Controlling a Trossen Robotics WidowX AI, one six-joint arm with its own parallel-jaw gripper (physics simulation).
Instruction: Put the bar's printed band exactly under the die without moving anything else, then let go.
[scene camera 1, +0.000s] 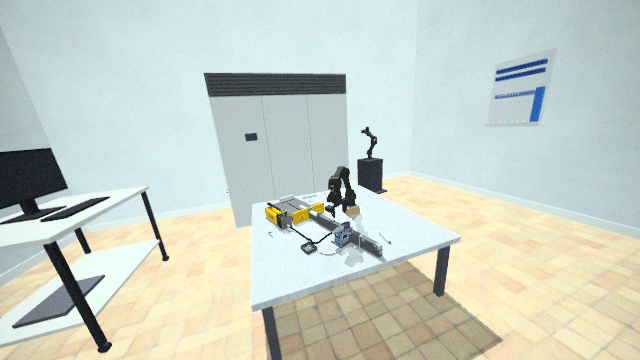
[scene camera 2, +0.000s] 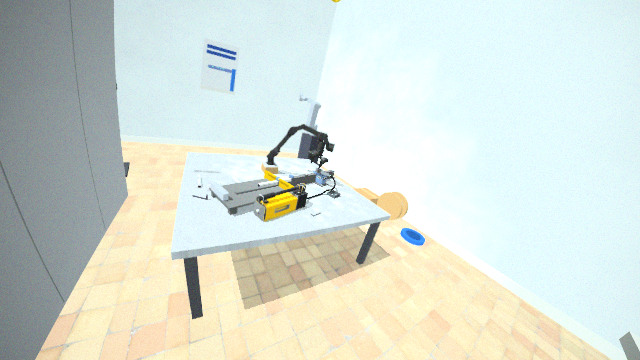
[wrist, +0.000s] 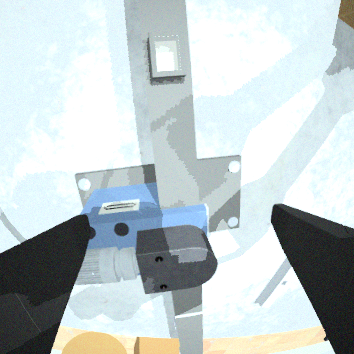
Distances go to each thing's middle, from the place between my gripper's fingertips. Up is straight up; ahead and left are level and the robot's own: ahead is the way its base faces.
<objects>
Right now the yellow and black hand pump (scene camera 2: 272, 205) is 300 mm ahead of my hand, 500 mm to the right of it and 90 mm below it.
</objects>
